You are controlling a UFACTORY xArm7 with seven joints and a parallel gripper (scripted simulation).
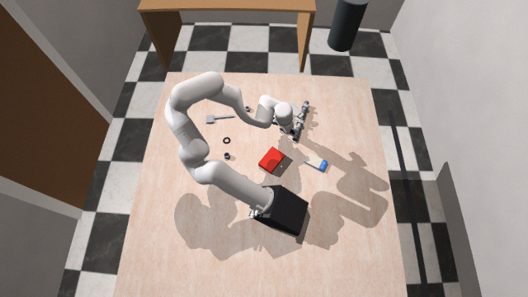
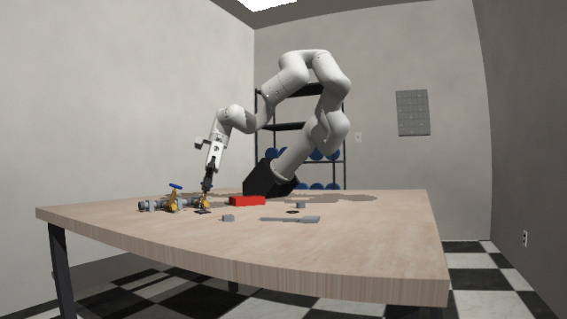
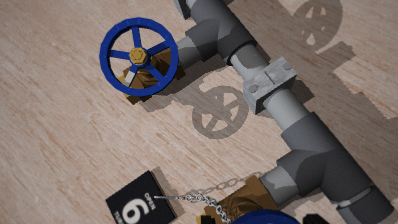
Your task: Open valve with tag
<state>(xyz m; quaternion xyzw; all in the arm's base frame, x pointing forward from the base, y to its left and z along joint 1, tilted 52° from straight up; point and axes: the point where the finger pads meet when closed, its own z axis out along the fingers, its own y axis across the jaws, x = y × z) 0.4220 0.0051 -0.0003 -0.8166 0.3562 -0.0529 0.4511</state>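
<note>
My gripper is now 70 mm short of the black tag, 60 mm to the right of it and 80 mm above it. Also, from my hand: red block (170 mm behind, 20 mm to the left, 70 mm below); then white box (120 mm behind, 200 mm to the right, 80 mm below); then grey flat tool (390 mm to the left, 80 mm below).
</note>
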